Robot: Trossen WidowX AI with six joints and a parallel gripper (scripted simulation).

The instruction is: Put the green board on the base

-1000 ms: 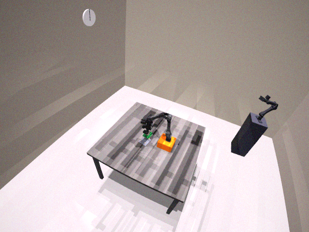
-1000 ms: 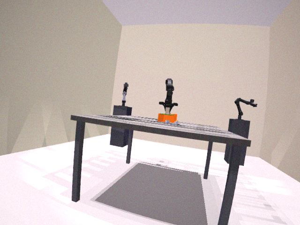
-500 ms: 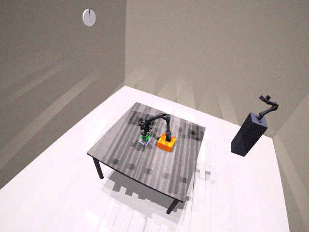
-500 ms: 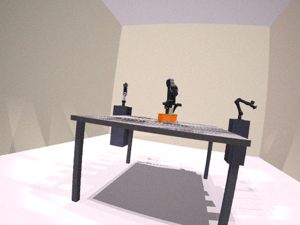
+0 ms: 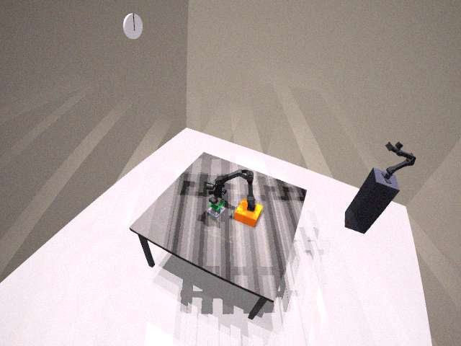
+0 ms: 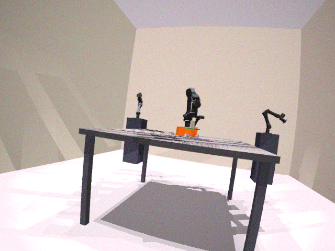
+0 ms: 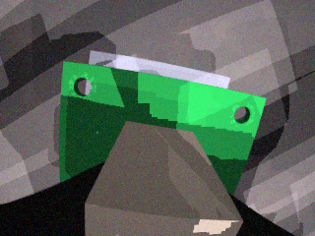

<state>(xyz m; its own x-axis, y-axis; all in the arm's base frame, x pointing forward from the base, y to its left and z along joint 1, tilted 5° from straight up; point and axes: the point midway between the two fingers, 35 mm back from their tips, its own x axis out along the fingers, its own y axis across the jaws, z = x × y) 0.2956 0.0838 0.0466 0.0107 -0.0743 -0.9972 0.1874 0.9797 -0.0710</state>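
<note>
The grey base is 11 cm below my gripper tip. Also, from my gripper tip: green board (right at my gripper tip).
</note>
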